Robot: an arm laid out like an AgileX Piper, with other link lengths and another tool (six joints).
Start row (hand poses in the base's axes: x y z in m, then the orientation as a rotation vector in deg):
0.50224 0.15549 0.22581 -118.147 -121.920 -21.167
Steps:
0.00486 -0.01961 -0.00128 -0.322 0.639 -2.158
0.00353 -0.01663 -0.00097 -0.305 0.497 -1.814
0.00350 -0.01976 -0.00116 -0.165 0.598 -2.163
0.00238 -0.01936 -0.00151 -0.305 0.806 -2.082
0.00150 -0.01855 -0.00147 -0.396 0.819 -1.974
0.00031 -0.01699 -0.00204 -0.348 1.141 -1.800
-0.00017 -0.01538 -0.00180 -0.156 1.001 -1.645
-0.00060 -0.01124 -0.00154 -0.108 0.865 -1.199
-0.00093 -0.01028 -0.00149 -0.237 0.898 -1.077
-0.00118 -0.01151 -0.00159 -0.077 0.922 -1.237
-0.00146 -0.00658 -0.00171 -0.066 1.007 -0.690
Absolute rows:
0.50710 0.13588 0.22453 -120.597 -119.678 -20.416
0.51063 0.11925 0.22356 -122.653 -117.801 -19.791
0.51413 0.09949 0.22240 -124.948 -115.398 -19.222
0.51651 0.08013 0.22089 -127.135 -113.014 -18.265
0.51801 0.06158 0.21942 -129.213 -110.752 -17.189
0.51832 0.04459 0.21738 -130.943 -108.457 -15.750
0.51815 0.02921 0.21558 -132.390 -106.264 -14.627
0.51755 0.01797 0.21404 -133.374 -104.587 -13.651
0.51662 0.00769 0.21255 -134.292 -103.090 -12.510
0.51544 -0.00382 0.21096 -135.223 -101.307 -11.499
0.51398 -0.01040 0.20925 -135.589 -100.099 -10.320

